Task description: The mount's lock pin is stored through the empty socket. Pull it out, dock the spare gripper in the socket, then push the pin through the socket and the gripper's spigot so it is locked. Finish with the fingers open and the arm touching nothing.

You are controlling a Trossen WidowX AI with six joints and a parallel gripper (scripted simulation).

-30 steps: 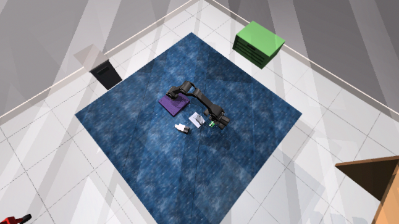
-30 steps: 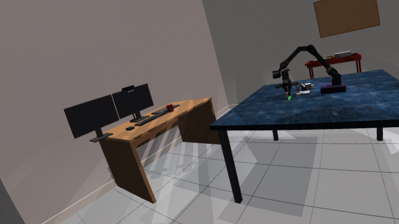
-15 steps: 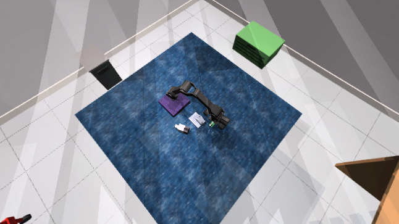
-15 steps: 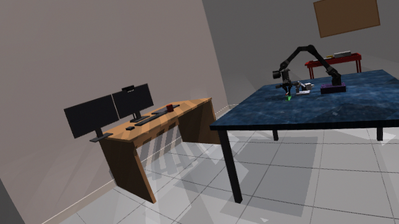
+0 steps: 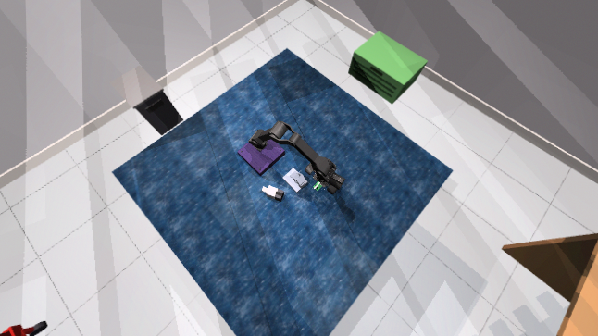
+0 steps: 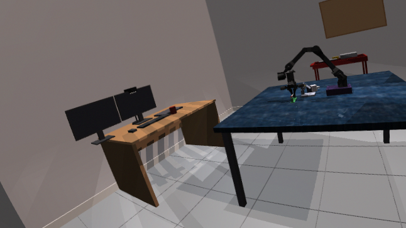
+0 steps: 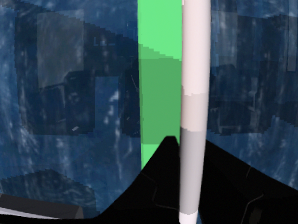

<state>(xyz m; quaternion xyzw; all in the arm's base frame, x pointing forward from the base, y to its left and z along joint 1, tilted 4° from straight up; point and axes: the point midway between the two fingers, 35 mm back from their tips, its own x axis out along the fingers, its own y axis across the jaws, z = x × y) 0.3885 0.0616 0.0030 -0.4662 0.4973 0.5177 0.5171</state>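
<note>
My gripper tip is 2 cm to the right of the green rest. From my gripper tip the other things lie so: mount (10 cm behind, 8 cm to the right, 3 cm above); then spare gripper (22 cm to the right, 15 cm behind).
</note>
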